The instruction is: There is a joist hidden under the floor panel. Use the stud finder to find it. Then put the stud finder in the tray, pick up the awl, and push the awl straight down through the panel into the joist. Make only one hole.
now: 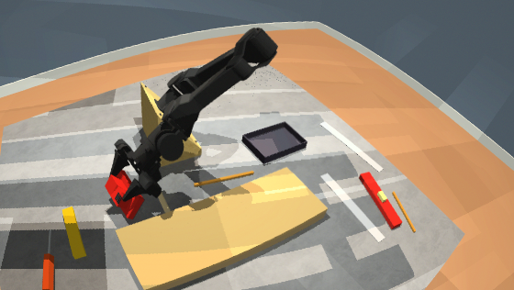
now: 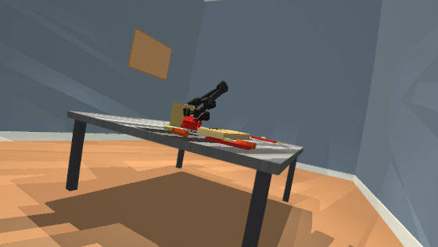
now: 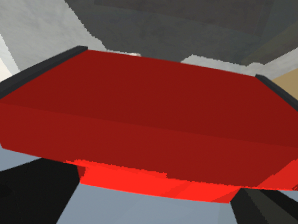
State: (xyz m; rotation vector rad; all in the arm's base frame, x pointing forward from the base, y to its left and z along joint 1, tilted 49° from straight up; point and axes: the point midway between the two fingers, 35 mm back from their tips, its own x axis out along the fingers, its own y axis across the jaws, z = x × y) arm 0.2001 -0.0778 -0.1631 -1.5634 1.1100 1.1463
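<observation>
The awl lies 20 mm behind my gripper tip, 130 mm to the left of it and 70 mm below it. Round my gripper tip: dark tray: 90 mm behind, 530 mm to the left, 60 mm below; yellow bar: 40 mm ahead, 170 mm to the right, 70 mm below; stud finder: 10 mm ahead, 10 mm to the left, 10 mm below.
</observation>
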